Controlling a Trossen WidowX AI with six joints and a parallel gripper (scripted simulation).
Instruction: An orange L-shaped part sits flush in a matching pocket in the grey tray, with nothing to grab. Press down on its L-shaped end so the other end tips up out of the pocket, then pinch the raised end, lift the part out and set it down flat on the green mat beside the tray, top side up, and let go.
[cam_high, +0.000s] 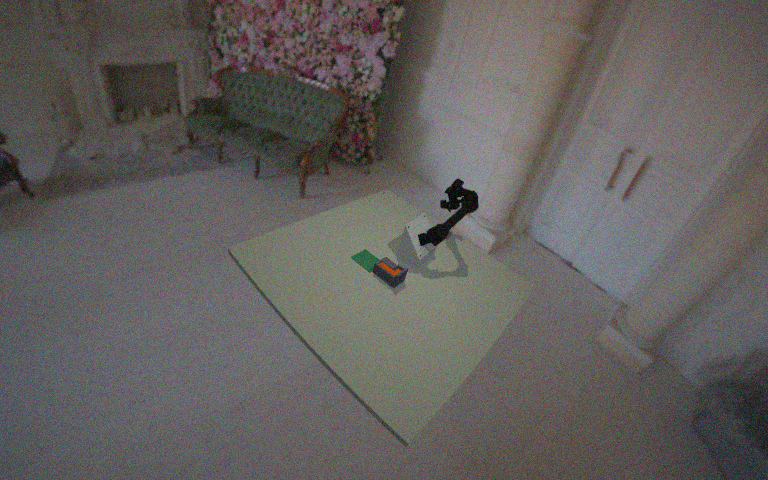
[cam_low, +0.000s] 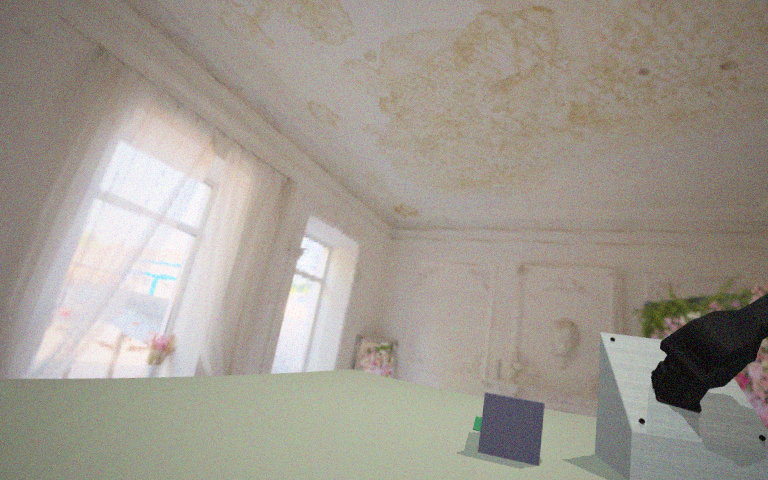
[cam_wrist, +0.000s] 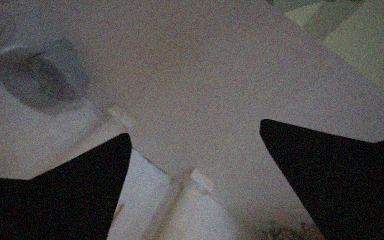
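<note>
Right now my gripper tip is 77 cm short of the orange L-shaped part, 12 cm to the right of it and 7 cm above it. The rest, counted from my gripper tip: green mat (78 cm ahead, 13 cm below, 4 cm to the right).
</note>
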